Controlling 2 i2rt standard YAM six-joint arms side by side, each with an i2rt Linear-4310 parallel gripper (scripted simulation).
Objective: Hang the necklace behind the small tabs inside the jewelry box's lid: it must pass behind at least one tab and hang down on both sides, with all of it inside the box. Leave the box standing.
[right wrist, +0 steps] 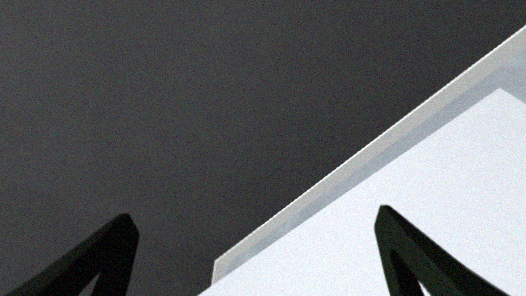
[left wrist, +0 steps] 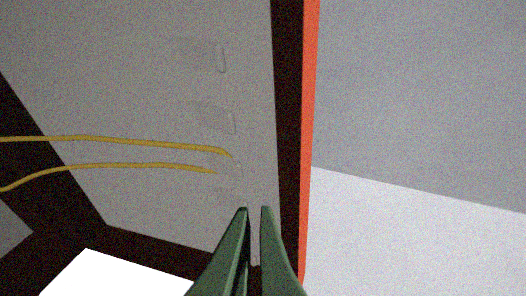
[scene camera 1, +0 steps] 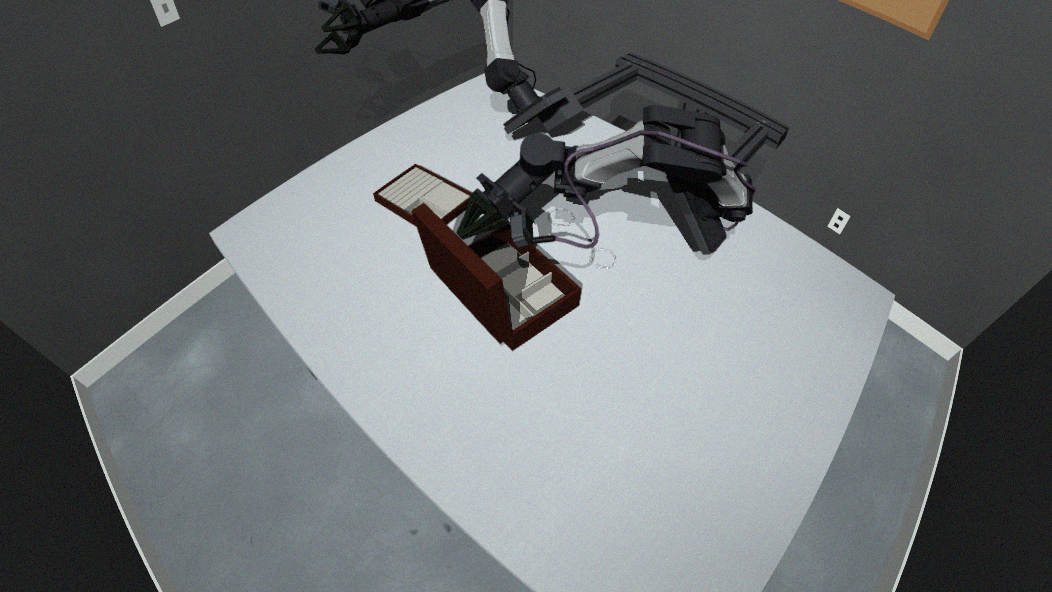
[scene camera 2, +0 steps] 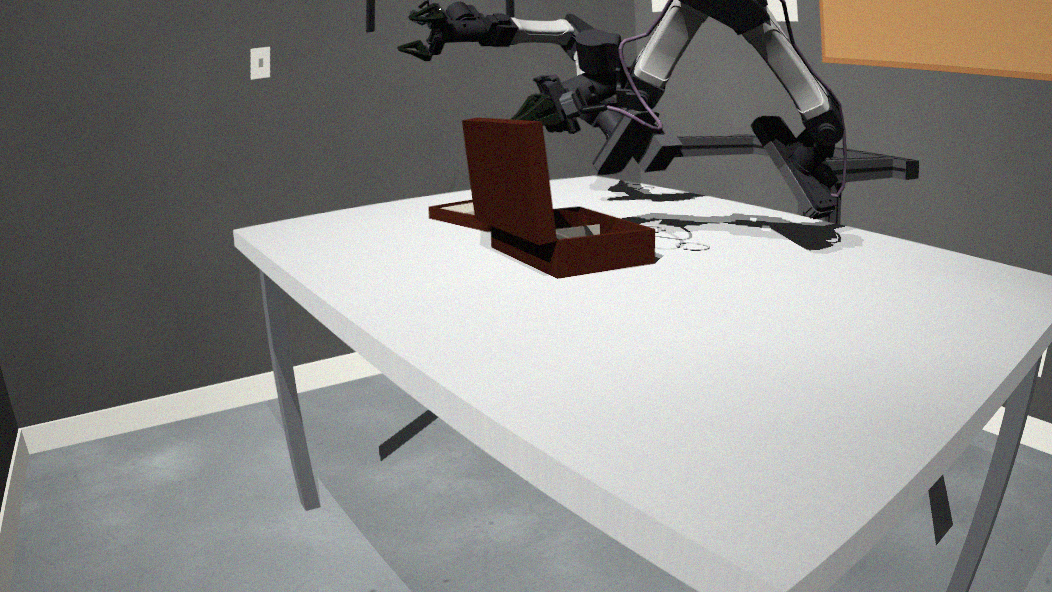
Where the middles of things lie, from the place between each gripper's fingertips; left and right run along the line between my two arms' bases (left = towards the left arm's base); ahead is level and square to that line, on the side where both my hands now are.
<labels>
Right now my left hand (scene camera 1: pixel 459 236) is 70 mm past the dark red jewelry box (scene camera 2: pixel 507 162), 20 mm to the right of it and 100 mm above it.
The dark red jewelry box lies 570 mm to the left of my right hand (scene camera 2: pixel 403 33), 320 mm below it and 20 mm behind it.
</labels>
